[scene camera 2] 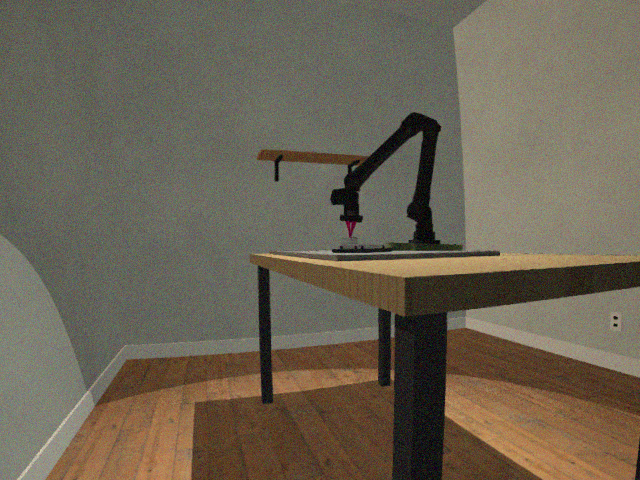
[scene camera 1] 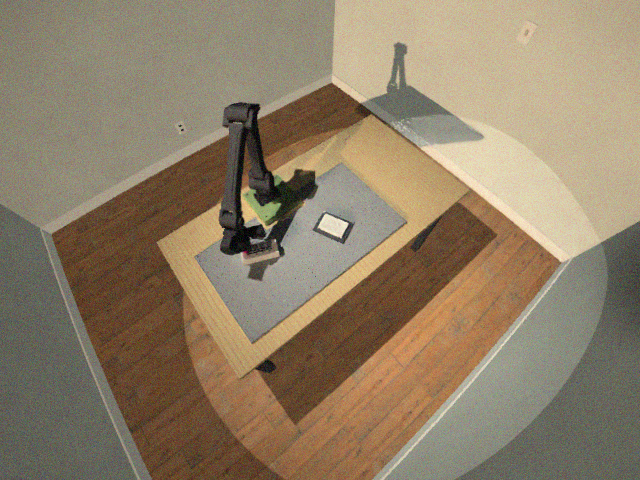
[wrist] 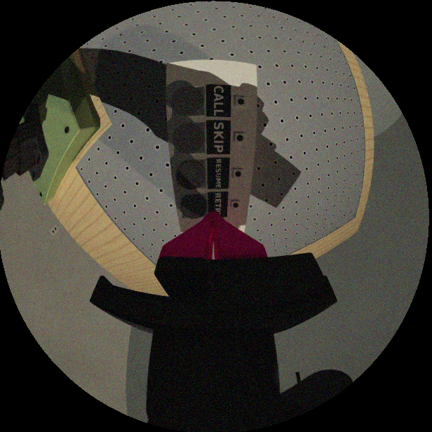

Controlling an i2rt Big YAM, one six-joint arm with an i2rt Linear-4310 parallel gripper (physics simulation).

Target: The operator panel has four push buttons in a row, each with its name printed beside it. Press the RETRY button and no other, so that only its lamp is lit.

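Frame: origin at the arm's base, x ahead, y left, z up, level; metres.
Seen in the pictures: gripper, between the fingertips: (scene camera 1: 246,252); arm's base, origin of its link: (scene camera 2: 423,243) (scene camera 1: 267,196).
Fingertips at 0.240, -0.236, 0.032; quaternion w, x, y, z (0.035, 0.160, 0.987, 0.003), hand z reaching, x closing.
Observation:
Offsets run from my fingertips to a thing's top centre, as dx, dy, dz. Level surfaces: height alone.
The operator panel {+0.017, +0.053, +0.000} (scene camera 1: 262,254) (scene camera 2: 347,243) (wrist: 245,120) is a pale box with four dark round buttons in a row. In the wrist view the names run CALL, SKIP, RESUME, RETRY from far to near. The RETRY button (wrist: 193,206) is the nearest; the RESUME button (wrist: 191,174) is beside it. The lamps, including the RETRY lamp (wrist: 235,205), look dark. My gripper (scene camera 2: 351,236) (wrist: 213,216) is shut and empty, its crimson fingertips pointing down close above the panel. In the wrist view the tips cover the end of the RETRY name, beside its button. Contact cannot be told.
A dark-framed tablet-like plate {+0.090, +0.415, -0.030} (scene camera 1: 333,226) lies on the grey perforated mat {dz -0.056} (scene camera 1: 305,279). The arm's green base (scene camera 1: 266,212) (wrist: 61,135) stands behind the panel. The wooden table {dz -0.068} (scene camera 1: 173,258) extends around the mat. A wooden shelf (scene camera 2: 315,157) is on the wall. The arm's shadow crosses the panel.

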